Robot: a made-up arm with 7 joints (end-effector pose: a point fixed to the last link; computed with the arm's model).
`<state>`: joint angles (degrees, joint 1 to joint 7).
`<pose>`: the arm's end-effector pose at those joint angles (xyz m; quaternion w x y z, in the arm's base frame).
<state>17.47 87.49 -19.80 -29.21 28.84 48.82 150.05</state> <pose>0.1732 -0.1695 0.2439 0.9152 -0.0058 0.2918 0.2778</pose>
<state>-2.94 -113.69 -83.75 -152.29 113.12 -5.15 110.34</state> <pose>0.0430 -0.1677 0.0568 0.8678 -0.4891 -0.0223 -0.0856</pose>
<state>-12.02 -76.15 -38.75 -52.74 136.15 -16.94 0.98</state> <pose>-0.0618 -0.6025 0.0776 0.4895 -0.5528 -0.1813 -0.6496</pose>
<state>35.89 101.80 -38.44 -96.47 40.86 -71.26 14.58</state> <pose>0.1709 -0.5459 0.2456 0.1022 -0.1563 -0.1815 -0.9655</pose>
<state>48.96 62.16 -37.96 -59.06 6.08 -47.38 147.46</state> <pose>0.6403 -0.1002 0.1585 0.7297 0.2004 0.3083 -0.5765</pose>
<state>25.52 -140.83 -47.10 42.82 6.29 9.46 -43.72</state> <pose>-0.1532 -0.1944 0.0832 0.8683 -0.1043 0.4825 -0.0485</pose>
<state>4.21 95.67 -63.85 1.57 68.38 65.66 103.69</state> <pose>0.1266 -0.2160 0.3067 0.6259 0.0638 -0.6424 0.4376</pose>
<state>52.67 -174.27 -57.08 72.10 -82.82 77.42 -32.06</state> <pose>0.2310 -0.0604 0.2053 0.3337 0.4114 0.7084 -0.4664</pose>
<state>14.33 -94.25 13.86 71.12 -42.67 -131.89 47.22</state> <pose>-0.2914 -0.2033 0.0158 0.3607 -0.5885 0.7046 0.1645</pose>
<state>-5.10 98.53 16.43 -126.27 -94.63 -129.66 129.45</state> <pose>-0.0526 -0.4661 0.6021 0.3328 0.6514 0.3751 0.5693</pose>
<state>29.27 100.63 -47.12 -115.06 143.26 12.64 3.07</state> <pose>-0.0153 -0.2597 0.1965 0.5400 -0.2043 0.6870 0.4413</pose>
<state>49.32 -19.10 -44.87 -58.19 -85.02 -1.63 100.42</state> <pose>0.3992 -0.3328 0.0253 0.0359 -0.9793 0.1970 0.0282</pose>
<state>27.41 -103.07 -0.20 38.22 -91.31 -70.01 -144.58</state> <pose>-0.1747 -0.1080 0.2639 0.4910 0.6118 -0.6137 0.0896</pose>
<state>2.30 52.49 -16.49 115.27 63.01 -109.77 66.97</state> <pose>0.0798 0.1420 0.1609 0.7571 0.0176 0.6481 0.0804</pose>
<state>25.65 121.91 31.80 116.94 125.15 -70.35 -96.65</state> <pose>-0.1106 0.0422 0.3427 0.8679 0.3940 -0.1723 0.2487</pose>
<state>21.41 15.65 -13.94 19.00 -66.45 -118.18 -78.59</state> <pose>0.4629 0.0326 -0.0826 0.1350 0.3855 0.7752 -0.4820</pose>
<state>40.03 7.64 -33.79 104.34 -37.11 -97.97 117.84</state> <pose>0.2091 0.2613 0.0108 0.8299 -0.0614 0.5461 0.0967</pose>
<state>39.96 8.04 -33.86 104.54 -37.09 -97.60 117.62</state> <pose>0.2093 0.2618 0.0143 0.8320 -0.0580 0.5423 0.1014</pose>
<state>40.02 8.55 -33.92 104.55 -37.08 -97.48 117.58</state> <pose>0.2102 0.2629 0.0167 0.8342 -0.0559 0.5386 0.1040</pose>
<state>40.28 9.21 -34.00 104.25 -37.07 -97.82 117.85</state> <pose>0.2124 0.2650 0.0172 0.8366 -0.0561 0.5352 0.1025</pose>
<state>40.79 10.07 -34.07 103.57 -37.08 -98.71 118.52</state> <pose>0.2163 0.2683 0.0155 0.8391 -0.0589 0.5322 0.0961</pose>
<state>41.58 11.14 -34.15 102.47 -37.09 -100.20 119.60</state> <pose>0.2221 0.2730 0.0116 0.8417 -0.0640 0.5295 0.0842</pose>
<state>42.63 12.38 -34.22 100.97 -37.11 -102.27 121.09</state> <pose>0.2301 0.2791 0.0057 0.8442 -0.0705 0.5272 0.0667</pose>
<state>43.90 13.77 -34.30 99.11 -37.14 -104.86 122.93</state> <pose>0.2402 0.2863 -0.0015 0.8465 -0.0773 0.5249 0.0440</pose>
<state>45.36 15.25 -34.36 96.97 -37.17 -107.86 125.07</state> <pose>0.2521 0.2945 -0.0093 0.8482 -0.0830 0.5228 0.0172</pose>
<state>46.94 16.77 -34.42 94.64 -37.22 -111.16 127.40</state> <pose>0.2656 0.3034 -0.0169 0.8495 -0.0864 0.5203 -0.0128</pose>
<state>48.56 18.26 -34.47 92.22 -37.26 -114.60 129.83</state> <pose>0.2800 0.3124 -0.0239 0.8499 -0.0870 0.5178 -0.0443</pose>
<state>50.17 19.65 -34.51 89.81 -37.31 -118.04 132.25</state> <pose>0.2948 0.3213 -0.0300 0.8495 -0.0846 0.5153 -0.0758</pose>
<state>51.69 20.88 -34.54 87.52 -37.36 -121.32 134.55</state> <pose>0.3090 0.3296 -0.0349 0.8482 -0.0798 0.5128 -0.1058</pose>
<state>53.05 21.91 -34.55 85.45 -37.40 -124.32 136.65</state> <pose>0.3220 0.3368 -0.0388 0.8462 -0.0734 0.5107 -0.1330</pose>
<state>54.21 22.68 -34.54 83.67 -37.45 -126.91 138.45</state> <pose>0.3330 0.3427 -0.0420 0.8438 -0.0668 0.5090 -0.1562</pose>
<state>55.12 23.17 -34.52 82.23 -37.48 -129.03 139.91</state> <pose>0.3418 0.3469 -0.0450 0.8411 -0.0611 0.5079 -0.1755</pose>
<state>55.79 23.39 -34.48 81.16 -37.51 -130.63 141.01</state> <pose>0.3480 0.3495 -0.0480 0.8385 -0.0573 0.5075 -0.1901</pose>
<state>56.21 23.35 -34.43 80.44 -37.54 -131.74 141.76</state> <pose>0.3518 0.3505 -0.0511 0.8360 -0.0556 0.5076 -0.2008</pose>
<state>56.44 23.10 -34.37 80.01 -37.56 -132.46 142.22</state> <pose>0.3536 0.3502 -0.0546 0.8337 -0.0561 0.5084 -0.2083</pose>
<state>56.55 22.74 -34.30 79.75 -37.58 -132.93 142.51</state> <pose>0.3542 0.3492 -0.0582 0.8315 -0.0578 0.5094 -0.2138</pose>
